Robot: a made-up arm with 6 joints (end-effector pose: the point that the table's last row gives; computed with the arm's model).
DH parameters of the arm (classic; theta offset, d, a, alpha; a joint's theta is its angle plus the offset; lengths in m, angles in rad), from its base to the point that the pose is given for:
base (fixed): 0 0.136 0 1.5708
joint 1: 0 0.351 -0.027 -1.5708
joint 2: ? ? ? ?
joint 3: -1.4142 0 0.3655 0
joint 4: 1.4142 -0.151 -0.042 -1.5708
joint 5: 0 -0.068 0.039 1.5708
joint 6: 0 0.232 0.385 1.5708
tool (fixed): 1.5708 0 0 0
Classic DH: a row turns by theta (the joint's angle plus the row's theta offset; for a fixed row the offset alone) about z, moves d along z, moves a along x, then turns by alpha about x.
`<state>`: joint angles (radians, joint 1 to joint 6).
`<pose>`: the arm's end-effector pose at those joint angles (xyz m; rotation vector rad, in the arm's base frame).
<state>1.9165 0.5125 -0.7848 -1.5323 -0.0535 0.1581</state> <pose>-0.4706 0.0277 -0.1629 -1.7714 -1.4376 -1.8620</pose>
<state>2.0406 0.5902 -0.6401 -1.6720 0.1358 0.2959</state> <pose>-0.4793 -0.0789 -0.3100 -1.6573 -1.8758 -1.8767</pose>
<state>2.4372 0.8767 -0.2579 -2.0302 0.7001 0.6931</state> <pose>-0.3369 -0.4640 -0.5499 1.0312 2.0049 0.9007</pose>
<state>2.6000 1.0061 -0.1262 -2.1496 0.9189 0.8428</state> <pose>-0.2893 -0.5904 -0.5517 0.9489 1.8296 0.4982</pose>
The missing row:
joint 2: -1.5708 -0.014 0.091 -1.5708
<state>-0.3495 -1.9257 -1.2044 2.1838 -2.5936 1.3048</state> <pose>0.7043 -0.3129 0.1283 0.7218 0.0748 0.8355</pose>
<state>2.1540 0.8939 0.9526 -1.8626 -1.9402 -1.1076</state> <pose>-0.0387 -0.3100 -0.0556 2.5507 0.1590 -0.1705</pose>
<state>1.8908 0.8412 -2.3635 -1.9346 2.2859 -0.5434</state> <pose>0.3376 -0.8411 -0.1220 0.0790 0.4198 -0.3171</pose>
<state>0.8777 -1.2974 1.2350 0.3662 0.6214 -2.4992</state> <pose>-0.5761 -0.7415 -0.2949 0.0470 0.1972 -0.9077</pose>
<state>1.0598 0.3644 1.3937 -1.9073 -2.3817 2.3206</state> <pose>0.0476 -1.0117 -0.2132 0.0273 1.6395 0.4926</pose>
